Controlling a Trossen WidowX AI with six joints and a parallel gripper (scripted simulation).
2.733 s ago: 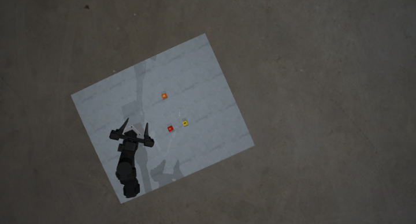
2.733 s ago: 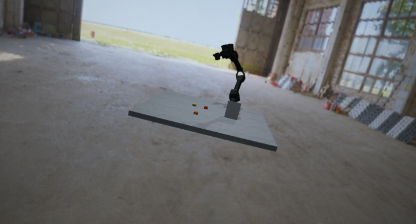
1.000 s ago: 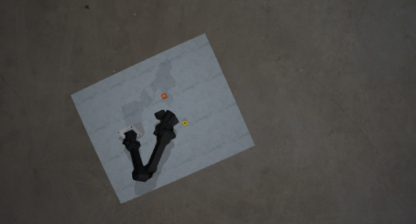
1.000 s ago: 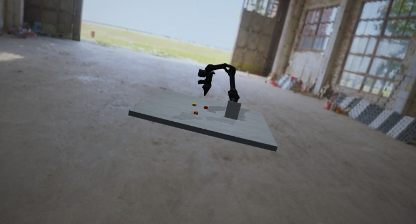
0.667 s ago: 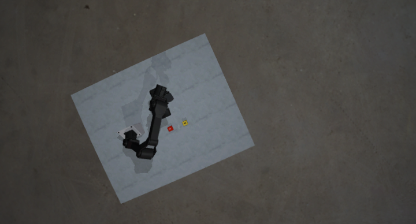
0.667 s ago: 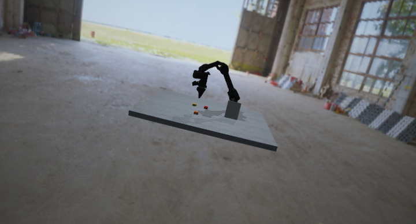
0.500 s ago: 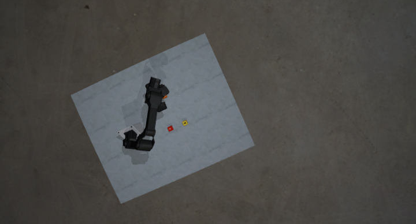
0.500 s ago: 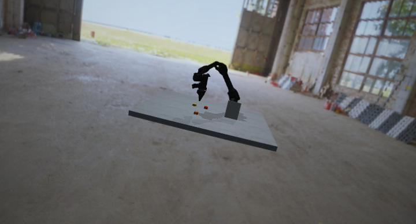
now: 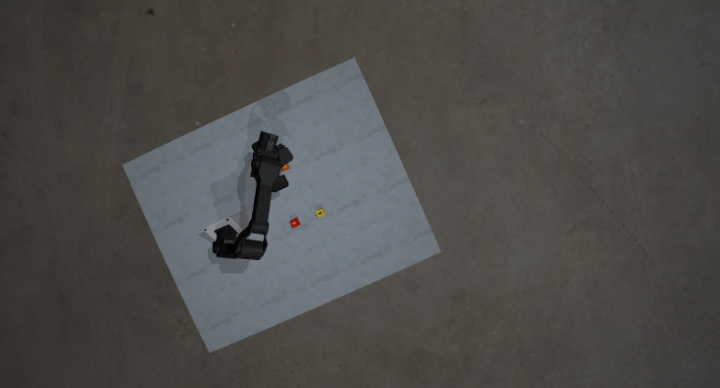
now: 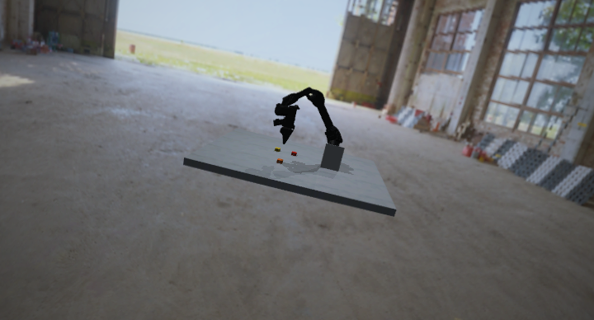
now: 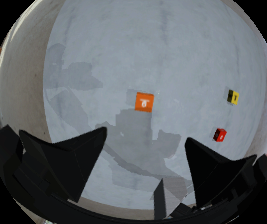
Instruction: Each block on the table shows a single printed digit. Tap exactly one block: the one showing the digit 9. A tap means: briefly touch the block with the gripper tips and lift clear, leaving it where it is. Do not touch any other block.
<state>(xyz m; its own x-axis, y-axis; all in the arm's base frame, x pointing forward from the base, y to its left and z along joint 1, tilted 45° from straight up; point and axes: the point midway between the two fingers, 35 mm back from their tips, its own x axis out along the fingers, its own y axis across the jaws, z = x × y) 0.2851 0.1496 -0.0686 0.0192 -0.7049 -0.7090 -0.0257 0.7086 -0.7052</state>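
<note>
My gripper tip is now 11 cm above the orange block and 1 cm short of it. Round my gripper tip: red block 23 cm to the right, 11 cm below, 5 cm behind; then yellow block 23 cm to the right, 11 cm below, 7 cm ahead.
</note>
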